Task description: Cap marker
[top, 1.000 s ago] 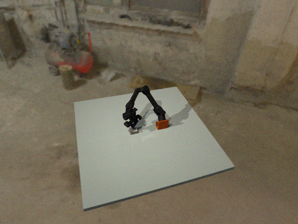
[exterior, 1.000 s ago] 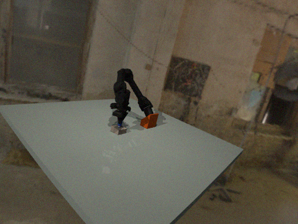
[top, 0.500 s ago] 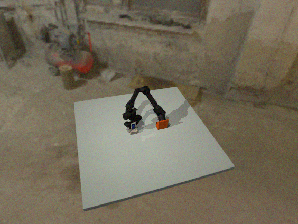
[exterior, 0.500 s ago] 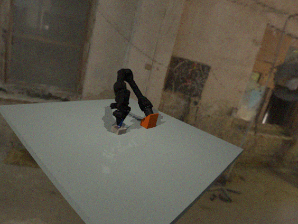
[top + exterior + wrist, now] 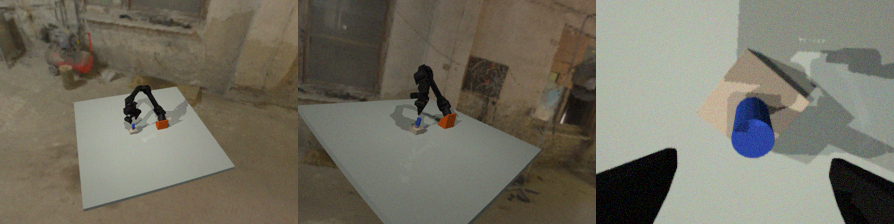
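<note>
My gripper tip is 60 mm above the blue cap.
</note>
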